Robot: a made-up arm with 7 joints.
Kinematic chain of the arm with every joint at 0, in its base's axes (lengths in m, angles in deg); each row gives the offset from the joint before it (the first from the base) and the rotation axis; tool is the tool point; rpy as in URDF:
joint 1: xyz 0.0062 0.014 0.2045 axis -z
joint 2: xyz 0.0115 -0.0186 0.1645 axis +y
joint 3: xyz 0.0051 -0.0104 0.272 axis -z
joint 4: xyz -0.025 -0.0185 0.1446 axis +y
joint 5: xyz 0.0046 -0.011 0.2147 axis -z
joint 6: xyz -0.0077 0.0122 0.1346 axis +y
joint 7: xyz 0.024 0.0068 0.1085 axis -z
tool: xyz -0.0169 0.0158 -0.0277 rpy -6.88 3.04 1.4
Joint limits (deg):
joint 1: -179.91..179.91
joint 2: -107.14..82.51
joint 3: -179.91..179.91
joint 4: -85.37..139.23
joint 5: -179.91..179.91
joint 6: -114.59..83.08
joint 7: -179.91..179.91
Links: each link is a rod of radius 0.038 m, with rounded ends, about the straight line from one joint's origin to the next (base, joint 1, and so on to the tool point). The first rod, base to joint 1, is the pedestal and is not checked.
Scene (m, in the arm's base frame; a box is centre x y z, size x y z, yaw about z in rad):
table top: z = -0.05
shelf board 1: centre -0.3 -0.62 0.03 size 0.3 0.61 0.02 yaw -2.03
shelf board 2: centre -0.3 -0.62 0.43 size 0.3 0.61 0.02 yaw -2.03
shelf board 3: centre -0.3 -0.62 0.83 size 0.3 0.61 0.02 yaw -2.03
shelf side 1: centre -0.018 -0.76 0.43 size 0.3 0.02 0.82 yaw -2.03
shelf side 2: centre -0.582 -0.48 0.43 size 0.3 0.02 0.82 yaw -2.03
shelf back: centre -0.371 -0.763 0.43 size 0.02 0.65 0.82 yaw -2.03
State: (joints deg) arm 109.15 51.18 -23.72 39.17 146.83 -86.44 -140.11
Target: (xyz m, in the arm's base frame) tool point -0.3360 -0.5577 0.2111
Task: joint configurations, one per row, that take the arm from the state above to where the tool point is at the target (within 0.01 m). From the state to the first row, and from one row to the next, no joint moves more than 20 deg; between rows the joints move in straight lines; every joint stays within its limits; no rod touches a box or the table.
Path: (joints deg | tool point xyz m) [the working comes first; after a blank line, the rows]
Joints at the target: -24.97 -107.14 85.60 53.84 173.14 -75.57 -145.42
Straight joint move there: touches shelf board 2, shelf board 3, shelf side 1, shelf side 2.

1: 110.42 41.16 -26.32 55.35 148.02 -92.00 -138.84 | -0.0768 -0.5950 0.6042
2: 111.68 31.14 -28.91 71.54 149.20 -97.57 -137.57 | -0.0339 -0.5103 0.6045
3: 112.95 21.12 -31.51 87.72 150.39 -103.13 -136.31 | 0.0004 -0.4152 0.5931
4: 96.61 2.80 -12.76 88.61 154.12 -101.33 -137.09 | 0.0238 -0.3473 0.6923
5: 80.27 -15.52 6.00 89.49 157.85 -99.53 -137.88 | -0.0059 -0.2435 0.7801
6: 63.94 -33.85 24.76 90.38 161.59 -97.73 -138.67 | -0.1045 -0.1423 0.8132
7: 47.60 -52.17 43.51 91.26 165.32 -95.93 -139.46 | -0.2473 -0.1016 0.7610
8: 31.26 -70.49 62.27 92.15 169.06 -94.13 -140.24 | -0.3633 -0.1539 0.6202
9: 14.92 -88.82 81.03 93.04 172.79 -92.33 -141.03 | -0.3707 -0.2683 0.4196
10: -1.42 -107.14 99.78 93.92 176.53 -90.53 -141.82 | -0.2365 -0.3565 0.2111
11: -9.27 -107.14 95.05 80.56 175.40 -85.54 -143.02 | -0.2740 -0.4309 0.2099
12: -17.12 -107.14 90.33 67.20 174.27 -80.55 -144.22 | -0.3075 -0.4986 0.2112
13: -24.97 -107.14 85.60 53.84 173.14 -75.57 -145.42 | -0.3361 -0.5577 0.2111

